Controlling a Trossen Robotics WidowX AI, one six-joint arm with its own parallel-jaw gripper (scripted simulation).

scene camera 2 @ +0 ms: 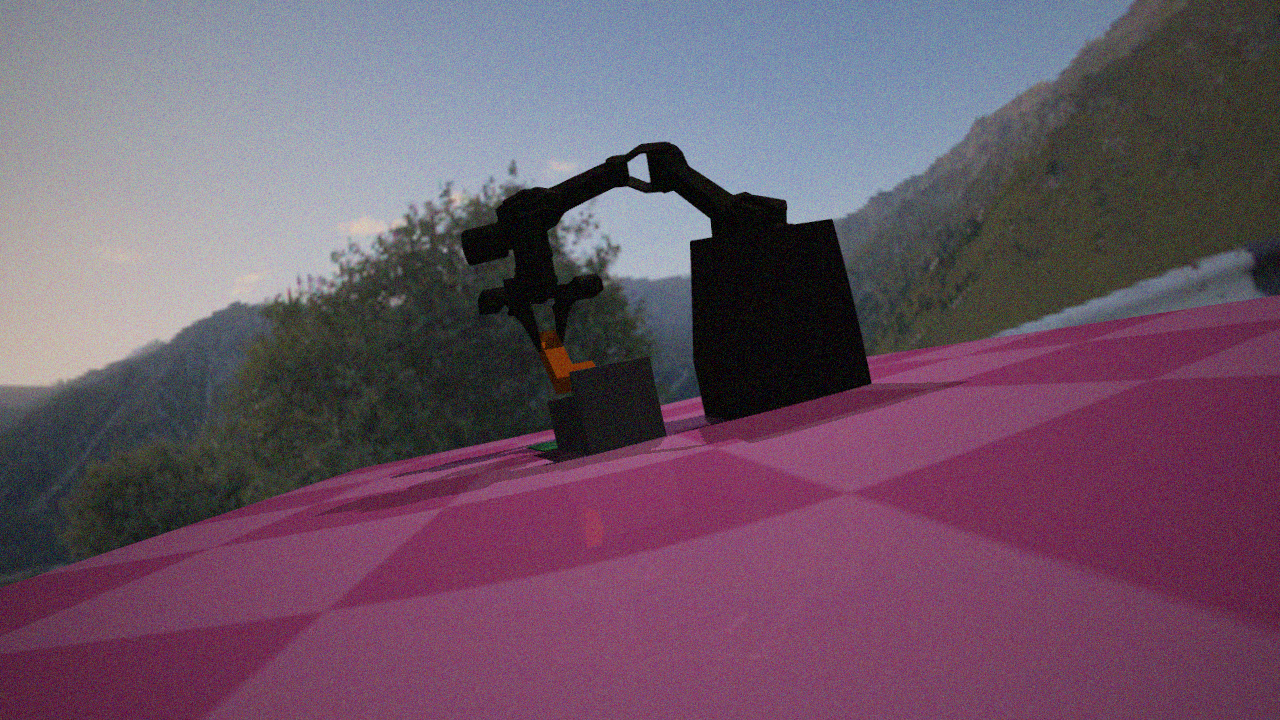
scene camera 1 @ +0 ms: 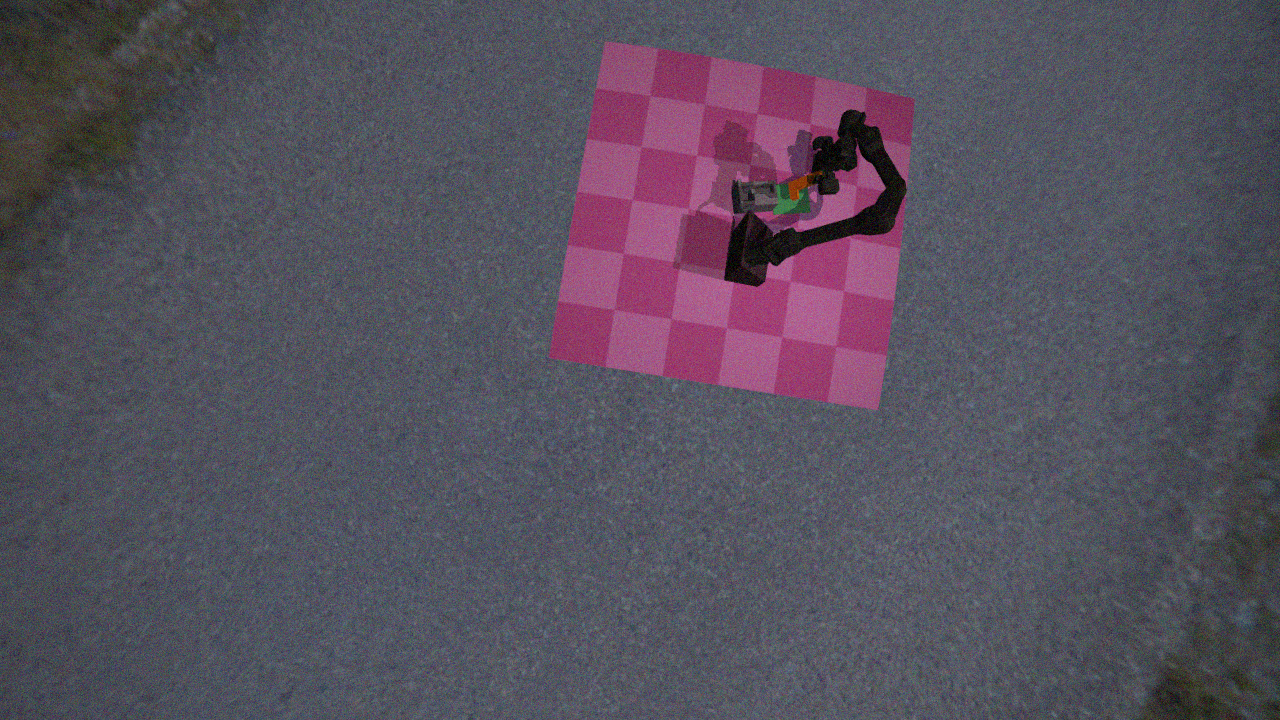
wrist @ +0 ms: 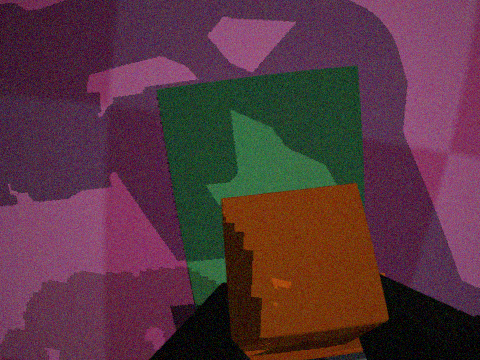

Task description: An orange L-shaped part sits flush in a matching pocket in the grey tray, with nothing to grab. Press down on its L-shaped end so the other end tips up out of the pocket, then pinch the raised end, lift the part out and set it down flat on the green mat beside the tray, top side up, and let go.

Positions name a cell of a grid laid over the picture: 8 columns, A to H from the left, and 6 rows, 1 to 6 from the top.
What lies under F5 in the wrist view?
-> An orange L-shaped part.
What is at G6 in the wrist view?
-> My gripper.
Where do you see a green mat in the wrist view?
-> E3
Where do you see a green mat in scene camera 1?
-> E2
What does my gripper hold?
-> An orange L-shaped part.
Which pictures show my gripper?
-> Scene camera 2, scene camera 1 and the wrist view: all of them.
